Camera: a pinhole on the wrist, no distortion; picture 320 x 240 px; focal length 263.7 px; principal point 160.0 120.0 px. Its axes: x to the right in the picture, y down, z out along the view. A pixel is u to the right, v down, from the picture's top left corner.
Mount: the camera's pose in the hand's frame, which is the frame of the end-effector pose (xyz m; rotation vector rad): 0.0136 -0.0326 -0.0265 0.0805 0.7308 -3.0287
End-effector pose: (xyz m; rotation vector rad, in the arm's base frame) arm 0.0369 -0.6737 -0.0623 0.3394 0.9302 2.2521
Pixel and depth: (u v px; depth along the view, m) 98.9 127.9 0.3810
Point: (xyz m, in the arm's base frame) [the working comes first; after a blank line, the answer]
In the camera's frame: -0.0883 0.0114 0.3810

0.2221 -0.3393 0.0073
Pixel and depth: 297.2 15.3 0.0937
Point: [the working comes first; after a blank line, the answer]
In the camera's frame: 0.0488 -0.0372 0.0937

0.1206 -0.6410 -0.0413
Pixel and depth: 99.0 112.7 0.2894
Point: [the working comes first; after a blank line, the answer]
In the camera's frame: -0.0669 -0.0080 0.2894

0.1729 -0.4210 -0.0037
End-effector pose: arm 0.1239 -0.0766 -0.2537 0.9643 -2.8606 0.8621
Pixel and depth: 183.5 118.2 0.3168
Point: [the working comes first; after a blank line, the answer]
In the camera's frame: 0.0282 -0.0022 0.3168

0.2880 -0.3040 -0.3869
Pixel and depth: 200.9 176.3 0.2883
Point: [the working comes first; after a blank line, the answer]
In the camera's frame: 0.0447 0.0616 0.2883

0.3138 -0.2981 -0.3203
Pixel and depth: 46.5 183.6 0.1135
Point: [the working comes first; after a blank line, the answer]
In the camera's frame: -0.0489 0.0274 0.1135

0.1480 -0.2130 -0.2446
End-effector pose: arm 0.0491 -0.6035 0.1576 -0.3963 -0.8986 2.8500
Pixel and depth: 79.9 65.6 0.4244
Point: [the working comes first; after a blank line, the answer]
In the camera's frame: -0.1289 -0.0876 0.4244

-0.1735 -0.6767 0.5309
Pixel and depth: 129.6 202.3 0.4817
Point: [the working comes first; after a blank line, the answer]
In the camera's frame: -0.0555 0.1503 0.4817

-0.0816 -0.4620 0.6345
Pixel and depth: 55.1 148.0 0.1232
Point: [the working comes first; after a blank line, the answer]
In the camera's frame: -0.0490 0.0131 0.1232

-0.0246 -0.5542 0.2662
